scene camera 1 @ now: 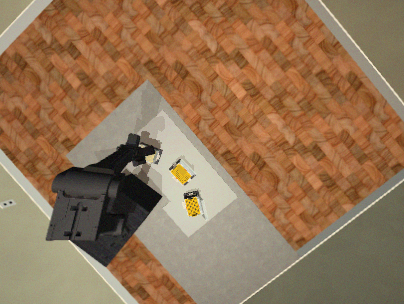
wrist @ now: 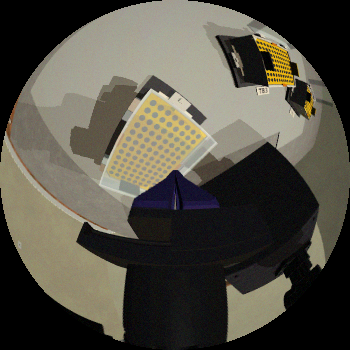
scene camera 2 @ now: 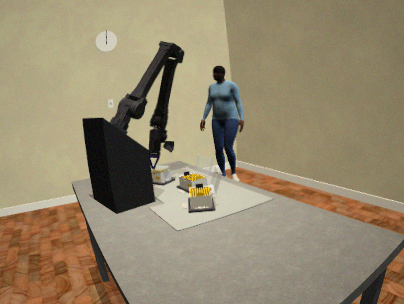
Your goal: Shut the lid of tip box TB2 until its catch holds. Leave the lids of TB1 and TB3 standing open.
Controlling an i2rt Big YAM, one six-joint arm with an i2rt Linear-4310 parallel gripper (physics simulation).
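Where they show: gripper, fingertip midpoint: (wrist: 174, 174) (scene camera 2: 153, 169); arm's base at its link origin: (wrist: 292, 257) (scene camera 2: 115, 131).
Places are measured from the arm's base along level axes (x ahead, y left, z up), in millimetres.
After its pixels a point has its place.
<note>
Tip box TB2 (scene camera 1: 153, 156) {y 224, x 263, z -250 mm} (scene camera 2: 161, 176) {y 197, x 230, z -283 mm} (wrist: 155, 140) {y 252, x 248, z -249 mm} stands at the far end of the pale mat. Its clear lid lies over the yellow tip rack; I cannot tell whether its catch holds. My gripper (scene camera 2: 154, 166) {y 245, x 200, z -249 mm} (wrist: 174, 174) {y 245, x 200, z -249 mm} is shut and empty, pointing down at TB2. In the wrist view its purple tips overlap the lid's near edge; contact is unclear. In scene camera 1 the arm hides the tips. TB3 (scene camera 1: 181, 172) (scene camera 2: 193, 181) (wrist: 276, 62) is the middle box, its clear lid upright. TB1 (scene camera 1: 192, 206) (scene camera 2: 201, 199) (wrist: 308, 101) is furthest from TB2, its lid also open.
The mat (scene camera 1: 220, 195) {y -233, x 482, z -325 mm} (scene camera 2: 235, 204) {y -259, x 416, z -326 mm} lies on the grey table (scene camera 1: 240, 255) {y -672, x 376, z -329 mm} (scene camera 2: 250, 255) {y -641, x 265, z -329 mm}. A tall black block (scene camera 1: 142, 195) {y 56, x 103, z -186 mm} (scene camera 2: 120, 175) {y -89, x -8, z -172 mm} (wrist: 265, 190) {y 69, x 98, z -222 mm} stands beside the arm, near TB2. A person (scene camera 2: 225, 105) stands beyond the table.
</note>
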